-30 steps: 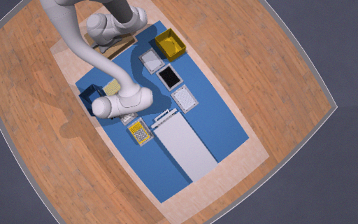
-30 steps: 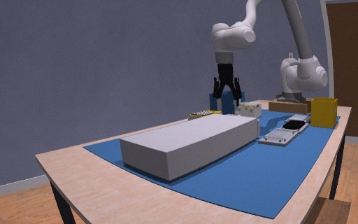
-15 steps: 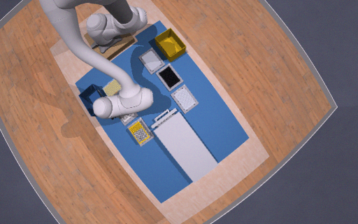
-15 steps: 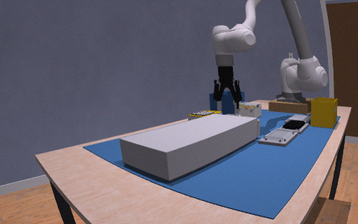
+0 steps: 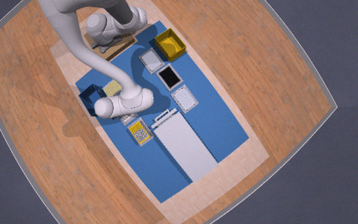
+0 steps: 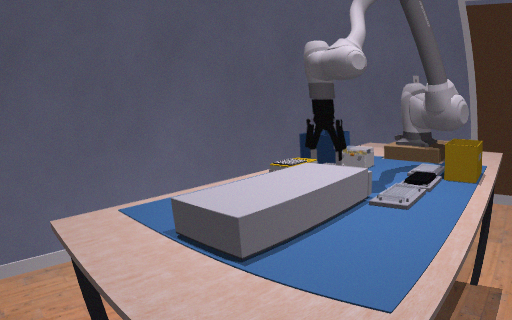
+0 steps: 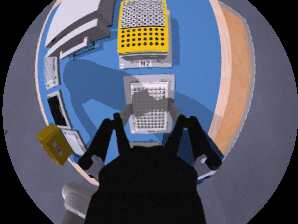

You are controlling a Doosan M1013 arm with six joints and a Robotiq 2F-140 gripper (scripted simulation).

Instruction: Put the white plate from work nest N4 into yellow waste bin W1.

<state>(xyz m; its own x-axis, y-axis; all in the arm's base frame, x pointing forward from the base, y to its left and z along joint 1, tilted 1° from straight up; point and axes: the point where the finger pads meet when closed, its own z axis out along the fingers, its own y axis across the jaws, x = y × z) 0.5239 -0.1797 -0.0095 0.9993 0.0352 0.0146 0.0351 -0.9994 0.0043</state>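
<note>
My hand is 2 cm above the white plate. Also, from my hand: yellow rack: 17 cm ahead, 2 cm above, 1 cm to the left; then grey nest: 3 cm below; then blue bin: 18 cm behind, 13 cm to the right.
</note>
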